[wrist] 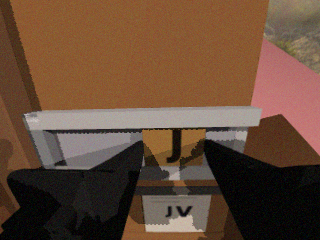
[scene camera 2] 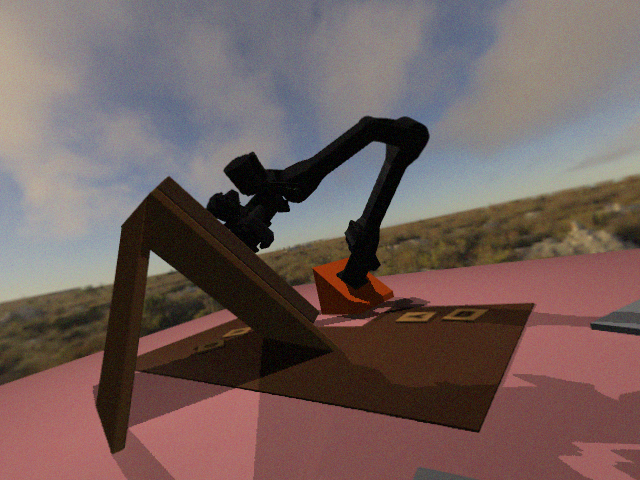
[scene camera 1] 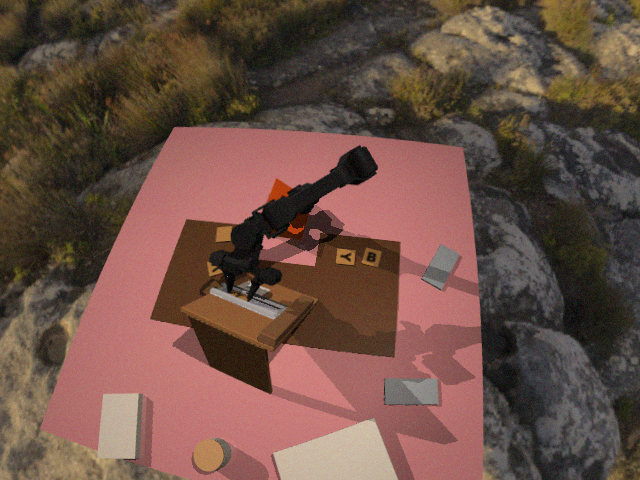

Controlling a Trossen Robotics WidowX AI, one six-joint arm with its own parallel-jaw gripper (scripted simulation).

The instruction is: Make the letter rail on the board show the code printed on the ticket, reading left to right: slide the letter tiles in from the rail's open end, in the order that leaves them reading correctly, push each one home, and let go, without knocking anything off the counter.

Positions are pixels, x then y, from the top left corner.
white block: scene camera 1 120, 428; not seen in the wrist view (hidden by a sloped wooden board); not seen in scene camera 2 (out of frame)
same spot on sloped wooden board: (wrist: 85, 85) = (scene camera 1: 254, 315)
